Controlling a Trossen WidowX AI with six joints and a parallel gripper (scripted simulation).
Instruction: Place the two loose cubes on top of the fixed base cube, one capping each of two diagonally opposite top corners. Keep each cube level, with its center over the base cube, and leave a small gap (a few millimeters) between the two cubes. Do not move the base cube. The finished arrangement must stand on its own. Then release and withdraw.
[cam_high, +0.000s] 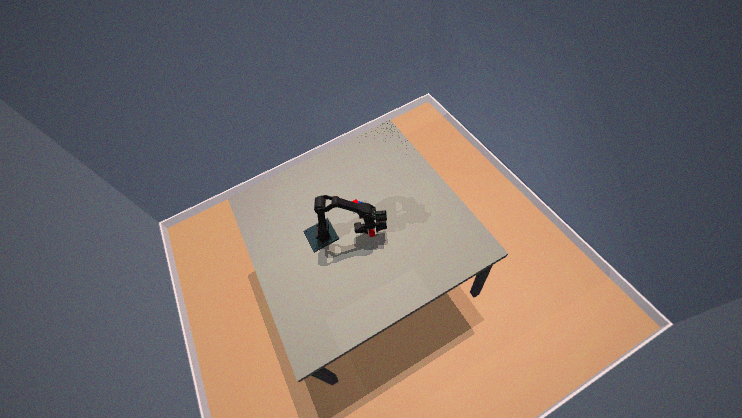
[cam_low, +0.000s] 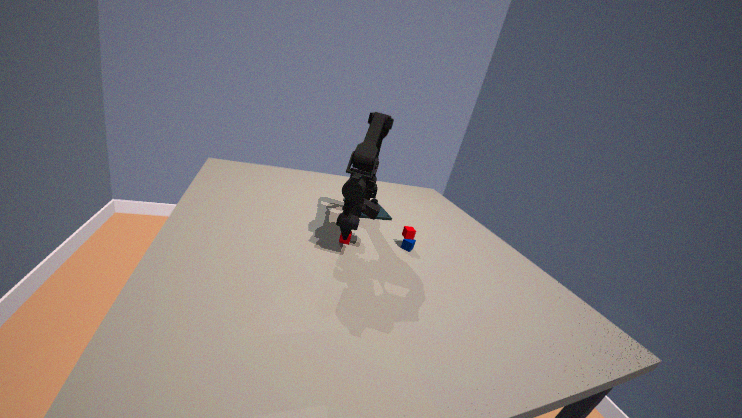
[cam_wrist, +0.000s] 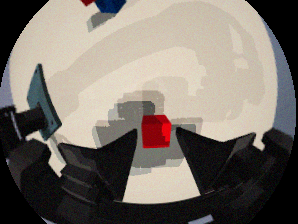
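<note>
My gripper tip is now 40 mm short of the blue cube and 220 mm to the right of it.
</note>
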